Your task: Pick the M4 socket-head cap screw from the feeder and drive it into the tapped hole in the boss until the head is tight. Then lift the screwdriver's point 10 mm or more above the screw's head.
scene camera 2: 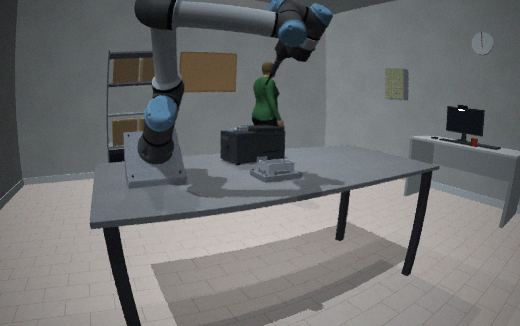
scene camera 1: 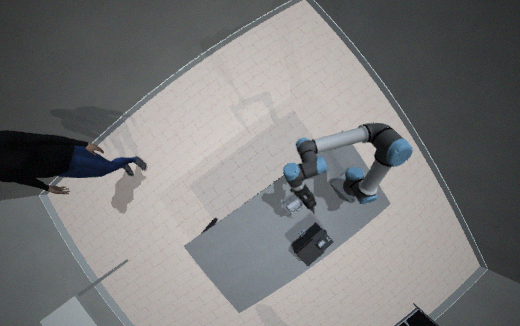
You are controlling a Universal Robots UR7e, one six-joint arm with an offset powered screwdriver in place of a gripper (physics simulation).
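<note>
My screwdriver (scene camera 1: 314, 211) (scene camera 2: 268, 81) hangs from the wrist, its thin dark point tilted down. In scene camera 2 the point is well above the table, higher than the feeder's top. In scene camera 1 it shows between the feeder and the light housing. The feeder (scene camera 1: 306, 251) (scene camera 2: 254, 146) is a dark box standing on the table. The light grey housing (scene camera 1: 293, 204) (scene camera 2: 276, 167) sits on a flat grey fixture nearby. The M4 screw, the boss and its tapped hole are too small to make out. Whether a screw is on the screwdriver's point cannot be told.
The grey table (scene camera 1: 235, 270) (scene camera 2: 350, 160) carries the arm's base plate (scene camera 2: 150, 176), the feeder and the fixture. A person in green (scene camera 2: 265, 100) stands behind the table. A person in black and blue (scene camera 1: 90, 162) shows at the left. A desk (scene camera 2: 509, 190) stands at the right.
</note>
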